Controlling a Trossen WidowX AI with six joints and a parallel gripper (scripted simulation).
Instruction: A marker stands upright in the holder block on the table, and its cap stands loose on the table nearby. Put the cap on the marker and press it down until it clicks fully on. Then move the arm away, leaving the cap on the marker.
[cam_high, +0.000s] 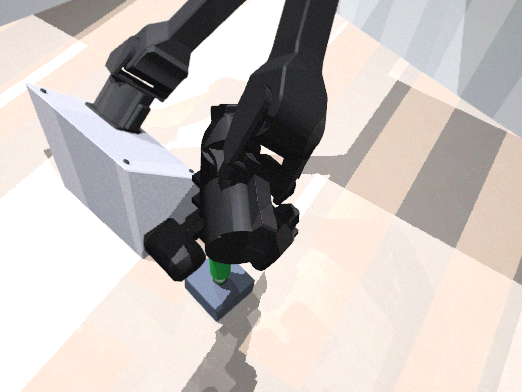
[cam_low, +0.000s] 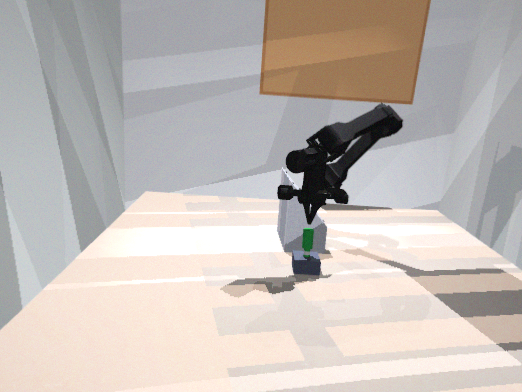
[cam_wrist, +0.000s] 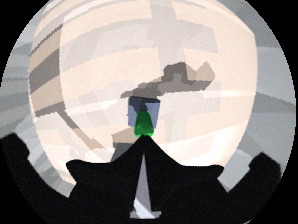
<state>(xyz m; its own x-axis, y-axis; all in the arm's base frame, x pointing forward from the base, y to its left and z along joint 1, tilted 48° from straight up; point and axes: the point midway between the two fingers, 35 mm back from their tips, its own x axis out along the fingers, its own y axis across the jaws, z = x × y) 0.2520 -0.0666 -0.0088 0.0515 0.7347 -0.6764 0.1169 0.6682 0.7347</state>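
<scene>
My gripper tip is 4 cm above the green cap. Also, from my gripper tip: grey-blue holder block (11 cm below).
</scene>
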